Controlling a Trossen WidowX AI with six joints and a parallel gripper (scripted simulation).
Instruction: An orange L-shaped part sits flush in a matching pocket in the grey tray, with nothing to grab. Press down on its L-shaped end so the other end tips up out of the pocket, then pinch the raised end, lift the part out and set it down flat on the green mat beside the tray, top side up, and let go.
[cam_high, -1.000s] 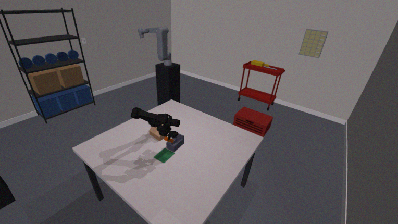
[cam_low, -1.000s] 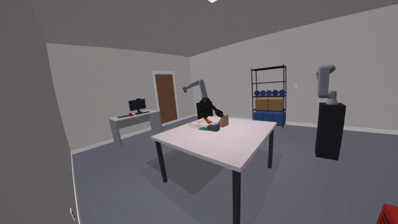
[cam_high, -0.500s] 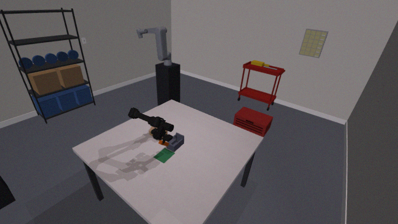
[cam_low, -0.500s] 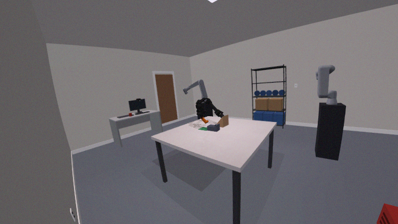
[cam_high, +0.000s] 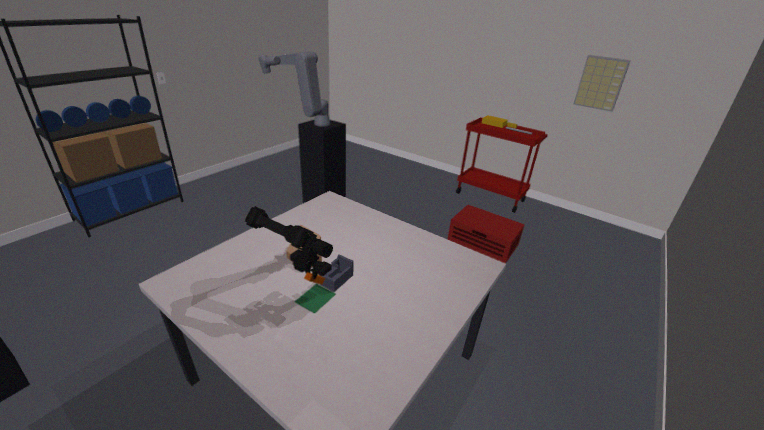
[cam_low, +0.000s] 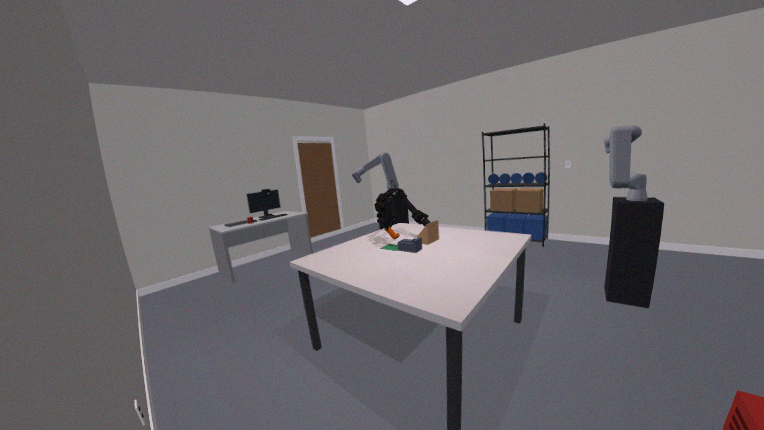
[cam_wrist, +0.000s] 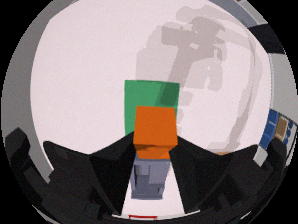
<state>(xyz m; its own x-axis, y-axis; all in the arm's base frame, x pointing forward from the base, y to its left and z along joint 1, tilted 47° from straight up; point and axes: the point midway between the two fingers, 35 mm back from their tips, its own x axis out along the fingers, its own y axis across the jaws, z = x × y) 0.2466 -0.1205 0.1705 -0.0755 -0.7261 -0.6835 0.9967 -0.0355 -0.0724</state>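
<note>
The green mat is 150 mm below my gripper tip and 20 mm to the left of it. From my gripper tip the other things lie so: orange L-shaped part (30 mm to the left, 30 mm below, 20 mm behind).
</note>
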